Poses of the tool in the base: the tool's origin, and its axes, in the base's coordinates. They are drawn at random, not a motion.
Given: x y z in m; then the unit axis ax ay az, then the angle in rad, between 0 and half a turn.
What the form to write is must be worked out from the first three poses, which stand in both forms.
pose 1, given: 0.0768, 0.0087, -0.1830, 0.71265, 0.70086, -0.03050, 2.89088
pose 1, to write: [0.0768, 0.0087, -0.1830], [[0.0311, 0.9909, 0.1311], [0.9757, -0.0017, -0.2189], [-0.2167, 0.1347, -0.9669]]
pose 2, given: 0.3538, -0.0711, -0.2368, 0.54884, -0.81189, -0.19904, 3.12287
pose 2, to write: [0.3538, -0.0711, -0.2368], [[-0.3974, -0.8874, -0.2337], [-0.8948, 0.3184, 0.3129], [-0.2033, 0.3334, -0.9206]]
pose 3, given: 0.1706, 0.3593, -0.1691, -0.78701, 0.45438, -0.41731, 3.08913
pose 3, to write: [0.1706, 0.3593, -0.1691], [[0.2393, -0.6928, 0.6802], [-0.7366, -0.5860, -0.3377], [0.6326, -0.4202, -0.6506]]
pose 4, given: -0.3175, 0.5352, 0.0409, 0.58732, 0.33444, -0.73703, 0.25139
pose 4, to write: [-0.3175, 0.5352, 0.0409], [[0.9794, 0.1895, 0.0696], [-0.1772, 0.9721, -0.1538], [-0.0968, 0.1383, 0.9856]]
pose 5, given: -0.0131, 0.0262, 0.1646, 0.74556, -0.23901, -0.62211, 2.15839
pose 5, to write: [-0.0131, 0.0262, 0.1646], [[0.3096, 0.2408, -0.9199], [-0.7947, -0.4656, -0.3894], [-0.5220, 0.8516, 0.0472]]
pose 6, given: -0.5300, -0.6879, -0.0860, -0.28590, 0.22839, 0.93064, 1.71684
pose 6, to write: [-0.5300, -0.6879, -0.0860], [[-0.0519, -0.9955, -0.0788], [0.8459, -0.0858, 0.5263], [-0.5308, -0.0394, 0.8466]]
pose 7, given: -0.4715, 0.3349, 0.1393, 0.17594, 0.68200, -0.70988, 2.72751
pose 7, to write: [-0.4715, 0.3349, 0.1393], [[-0.8562, 0.5155, 0.0352], [-0.0558, -0.0246, -0.9981], [-0.5136, -0.8566, 0.0498]]
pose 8, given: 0.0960, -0.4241, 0.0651, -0.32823, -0.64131, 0.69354, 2.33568
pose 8, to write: [0.0960, -0.4241, 0.0651], [[-0.5101, -0.1441, -0.8479], [0.8566, 0.0036, -0.5159], [0.0774, -0.9896, 0.1216]]
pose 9, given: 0.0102, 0.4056, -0.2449, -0.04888, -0.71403, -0.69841, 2.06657
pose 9, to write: [0.0102, 0.4056, -0.2449], [[-0.4722, 0.6658, -0.5777], [-0.5628, 0.2767, 0.7789], [0.6784, 0.6929, 0.2441]]
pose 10, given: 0.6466, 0.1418, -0.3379, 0.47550, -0.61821, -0.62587, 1.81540
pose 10, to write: [0.6466, 0.1418, -0.3379], [[0.0387, 0.2421, -0.9695], [-0.9724, 0.2326, 0.0193], [0.2301, 0.9420, 0.2444]]
